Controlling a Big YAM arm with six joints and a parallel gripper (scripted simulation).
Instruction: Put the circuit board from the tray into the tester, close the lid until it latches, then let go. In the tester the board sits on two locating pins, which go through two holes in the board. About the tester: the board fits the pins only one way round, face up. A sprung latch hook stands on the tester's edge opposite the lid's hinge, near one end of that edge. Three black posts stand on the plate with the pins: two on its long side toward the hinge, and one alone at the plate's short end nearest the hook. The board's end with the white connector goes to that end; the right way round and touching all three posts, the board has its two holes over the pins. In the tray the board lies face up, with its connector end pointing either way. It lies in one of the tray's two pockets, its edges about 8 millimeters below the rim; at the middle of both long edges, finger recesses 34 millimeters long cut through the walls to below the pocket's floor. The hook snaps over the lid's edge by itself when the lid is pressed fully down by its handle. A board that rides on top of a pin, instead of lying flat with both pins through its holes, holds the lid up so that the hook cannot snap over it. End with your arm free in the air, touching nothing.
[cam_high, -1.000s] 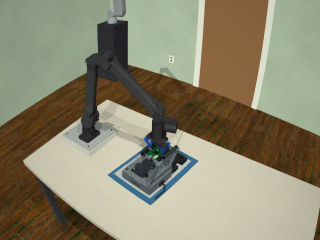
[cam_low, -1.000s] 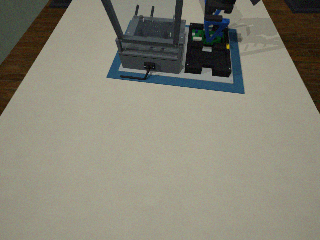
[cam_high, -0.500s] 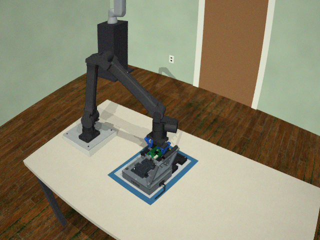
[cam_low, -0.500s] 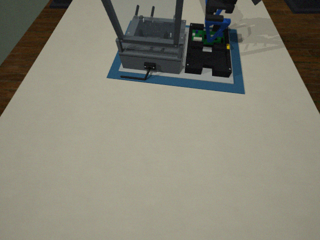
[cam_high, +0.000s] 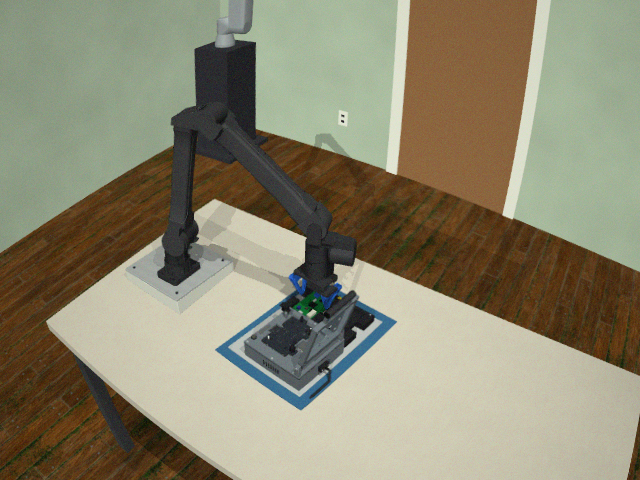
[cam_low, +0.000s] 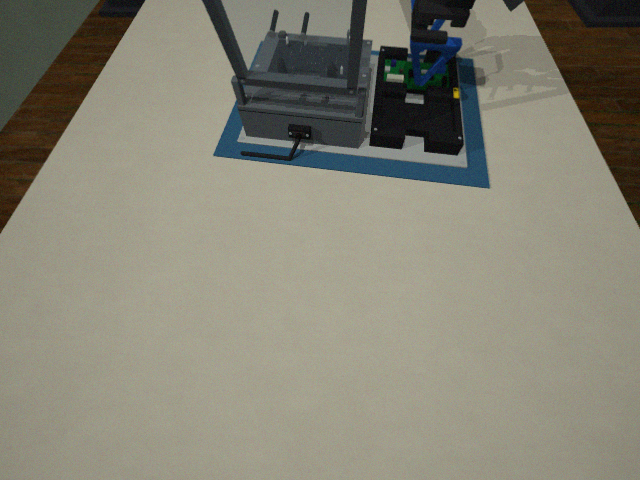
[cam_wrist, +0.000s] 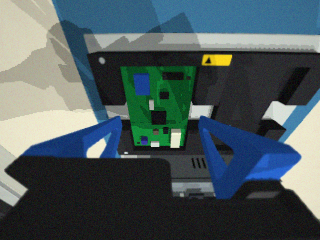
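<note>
Right now the green circuit board is 2 cm below my hand. Also, from my hand: tester lid 16 cm ahead, 19 cm to the right, 14 cm above.
</note>
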